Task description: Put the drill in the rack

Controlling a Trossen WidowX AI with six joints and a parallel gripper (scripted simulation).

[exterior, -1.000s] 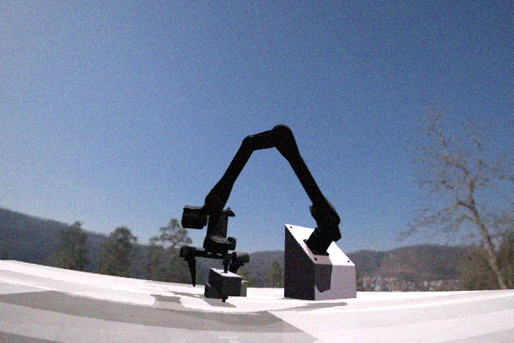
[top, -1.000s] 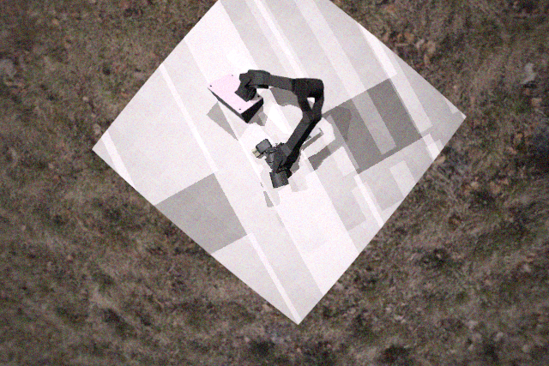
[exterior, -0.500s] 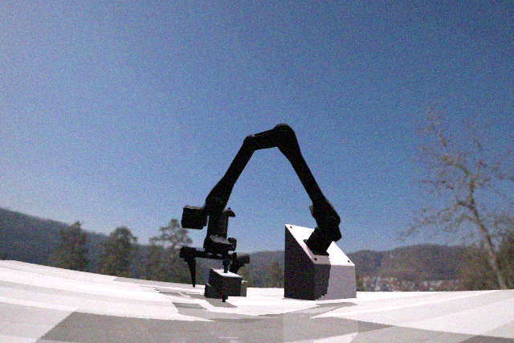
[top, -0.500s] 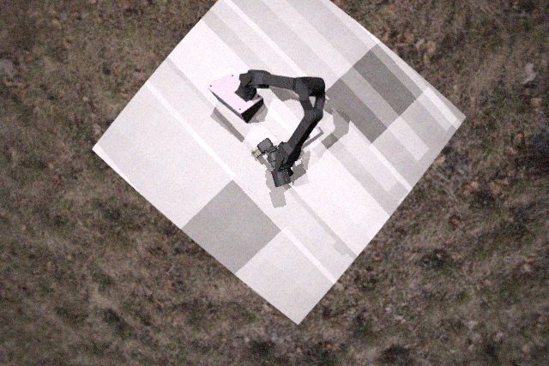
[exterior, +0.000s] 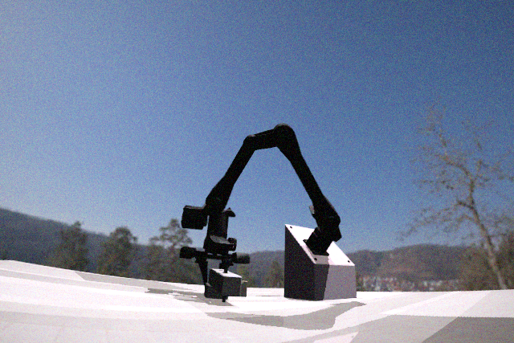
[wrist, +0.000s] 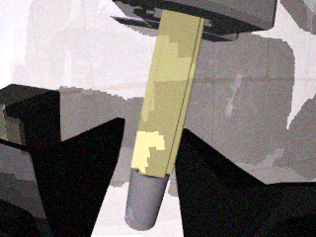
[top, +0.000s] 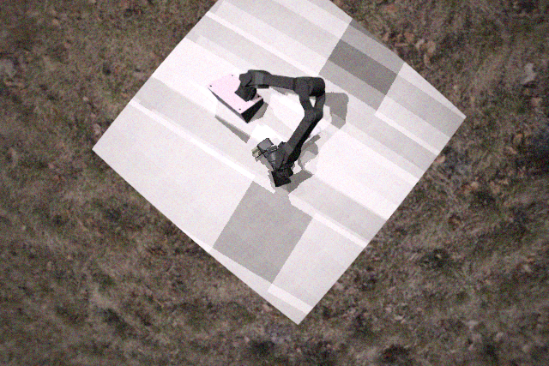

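Now: gripper tip 1 cm short of the drill, 4 cm to the right of it and 3 cm below it. From my gripper tip the other things lie so: dark key 4 cm ahead, 16 cm to the left, 4 cm above; grey-beige block 8 cm behind, 1 cm to the right.
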